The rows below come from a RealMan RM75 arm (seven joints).
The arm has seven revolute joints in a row. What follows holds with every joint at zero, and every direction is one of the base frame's. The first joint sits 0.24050 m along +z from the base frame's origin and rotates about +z. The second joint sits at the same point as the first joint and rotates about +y. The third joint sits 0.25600 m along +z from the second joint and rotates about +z. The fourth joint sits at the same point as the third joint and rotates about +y. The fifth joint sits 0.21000 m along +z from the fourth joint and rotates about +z. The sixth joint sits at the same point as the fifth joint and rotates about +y. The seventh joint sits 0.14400 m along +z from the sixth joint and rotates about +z. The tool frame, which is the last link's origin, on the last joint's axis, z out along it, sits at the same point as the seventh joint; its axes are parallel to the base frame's.
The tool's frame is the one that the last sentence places.
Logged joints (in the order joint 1, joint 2, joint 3, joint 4, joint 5, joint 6, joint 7), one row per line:
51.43 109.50 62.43 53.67 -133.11 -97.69 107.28
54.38 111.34 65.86 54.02 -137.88 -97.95 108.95
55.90 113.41 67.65 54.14 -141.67 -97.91 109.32
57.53 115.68 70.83 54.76 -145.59 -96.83 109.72
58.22 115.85 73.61 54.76 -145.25 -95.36 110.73
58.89 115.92 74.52 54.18 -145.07 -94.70 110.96
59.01 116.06 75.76 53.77 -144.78 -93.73 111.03
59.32 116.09 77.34 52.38 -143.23 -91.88 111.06
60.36 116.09 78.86 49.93 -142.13 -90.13 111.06
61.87 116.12 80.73 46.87 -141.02 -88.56 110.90
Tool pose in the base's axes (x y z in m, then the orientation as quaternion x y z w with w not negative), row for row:
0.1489 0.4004 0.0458 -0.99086 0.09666 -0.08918 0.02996
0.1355 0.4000 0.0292 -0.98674 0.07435 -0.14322 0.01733
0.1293 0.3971 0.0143 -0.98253 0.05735 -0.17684 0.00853
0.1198 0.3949 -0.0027 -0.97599 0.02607 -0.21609 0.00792
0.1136 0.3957 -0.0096 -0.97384 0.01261 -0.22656 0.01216
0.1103 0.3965 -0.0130 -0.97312 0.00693 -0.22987 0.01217
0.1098 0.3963 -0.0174 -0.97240 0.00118 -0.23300 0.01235
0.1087 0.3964 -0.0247 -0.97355 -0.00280 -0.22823 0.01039
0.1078 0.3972 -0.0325 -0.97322 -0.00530 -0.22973 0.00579
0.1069 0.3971 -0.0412 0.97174 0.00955 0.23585 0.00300
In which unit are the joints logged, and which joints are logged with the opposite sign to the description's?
The joints are logged in degrees. Opposite sign: joint 3, joint 4.
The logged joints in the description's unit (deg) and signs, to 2 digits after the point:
51.43 109.50 -62.43 -53.67 -133.11 -97.69 107.28
54.38 111.34 -65.86 -54.02 -137.88 -97.95 108.95
55.90 113.41 -67.65 -54.14 -141.67 -97.91 109.32
57.53 115.68 -70.83 -54.76 -145.59 -96.83 109.72
58.22 115.85 -73.61 -54.76 -145.25 -95.36 110.73
58.89 115.92 -74.52 -54.18 -145.07 -94.70 110.96
59.01 116.06 -75.76 -53.77 -144.78 -93.73 111.03
59.32 116.09 -77.34 -52.38 -143.23 -91.88 111.06
60.36 116.09 -78.86 -49.93 -142.13 -90.13 111.06
61.87 116.12 -80.73 -46.87 -141.02 -88.56 110.90

